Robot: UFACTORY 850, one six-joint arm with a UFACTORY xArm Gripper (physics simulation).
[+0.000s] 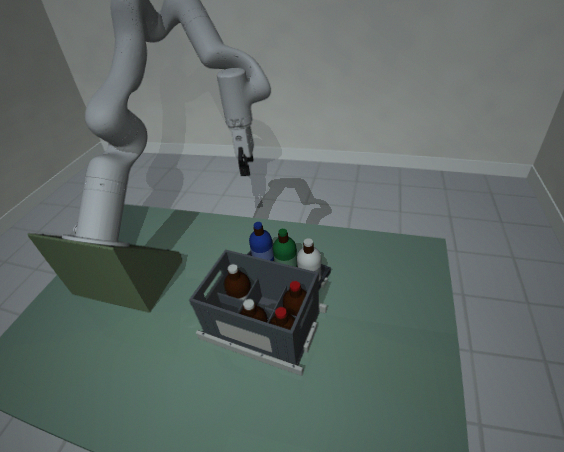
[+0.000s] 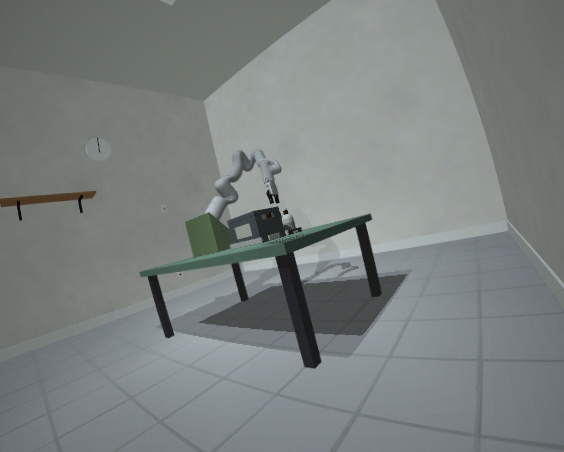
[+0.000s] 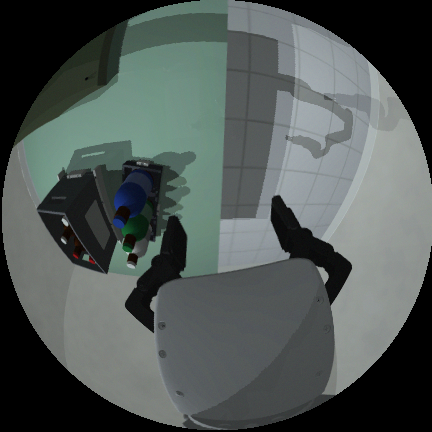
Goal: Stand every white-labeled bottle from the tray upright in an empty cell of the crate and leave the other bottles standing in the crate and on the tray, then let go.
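A white bottle [image 1: 309, 261] [image 2: 288, 220] [image 3: 140, 247] stands at one end of the dark tray [image 1: 325, 274] [image 3: 158, 173], beside a green bottle [image 1: 284, 250] [image 3: 135, 227] and a blue bottle [image 1: 261, 244] [image 3: 131, 198]. The grey crate [image 1: 286, 346] [image 2: 259, 230] [image 3: 67, 193] holds two brown bottles with white caps [image 1: 237, 285] [image 1: 253, 313] and two with red caps [image 1: 294, 301] [image 1: 281, 319]. Its back middle and front left cells look empty; the lower insides are hidden. My gripper [image 1: 244, 172] [image 2: 274, 201] [image 3: 225, 216] is open and empty, high above and behind the tray, off to its side.
A green block [image 1: 100, 280] [image 2: 201, 236] stands by the arm's base, left of the crate. Pale rails [image 1: 250, 352] [image 1: 310, 337] lie along the crate's foot on the green table [image 1: 385, 360] [image 2: 330, 233]. The table's far edge lies behind the tray.
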